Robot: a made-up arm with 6 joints.
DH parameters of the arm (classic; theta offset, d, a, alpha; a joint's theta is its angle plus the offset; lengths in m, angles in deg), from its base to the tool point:
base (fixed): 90 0.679 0.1 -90
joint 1: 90 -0.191 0.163 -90
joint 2: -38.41 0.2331 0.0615 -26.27
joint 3: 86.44 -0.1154 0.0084 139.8
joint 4: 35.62 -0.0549 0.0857 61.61
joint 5: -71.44 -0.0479 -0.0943 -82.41
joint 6: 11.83 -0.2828 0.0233 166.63
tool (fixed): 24.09 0.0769 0 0
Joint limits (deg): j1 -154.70..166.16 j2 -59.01..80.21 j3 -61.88..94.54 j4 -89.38..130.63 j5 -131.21..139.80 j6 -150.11..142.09
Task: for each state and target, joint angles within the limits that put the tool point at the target. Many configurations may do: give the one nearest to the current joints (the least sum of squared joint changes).
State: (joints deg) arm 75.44 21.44 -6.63 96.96 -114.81 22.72
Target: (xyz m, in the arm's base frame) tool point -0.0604 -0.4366 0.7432
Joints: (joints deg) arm 83.04 52.35 15.03 80.04 -112.90 20.33
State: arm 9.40 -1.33 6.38 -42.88 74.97 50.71
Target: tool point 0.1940 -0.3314 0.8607
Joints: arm 20.13 1.30 33.64 -53.28 58.16 54.91
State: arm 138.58 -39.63 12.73 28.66 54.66 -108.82
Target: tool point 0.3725 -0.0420 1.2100
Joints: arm 121.72 -47.67 1.83 31.68 92.04 -108.88
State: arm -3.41 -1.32 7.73 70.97 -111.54 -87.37
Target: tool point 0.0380 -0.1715 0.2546
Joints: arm 33.62 17.92 60.79 46.94 -91.89 -80.94
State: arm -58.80 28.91 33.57 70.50 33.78 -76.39
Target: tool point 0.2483 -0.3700 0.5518
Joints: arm -13.83 27.97 51.22 78.12 77.23 -75.75
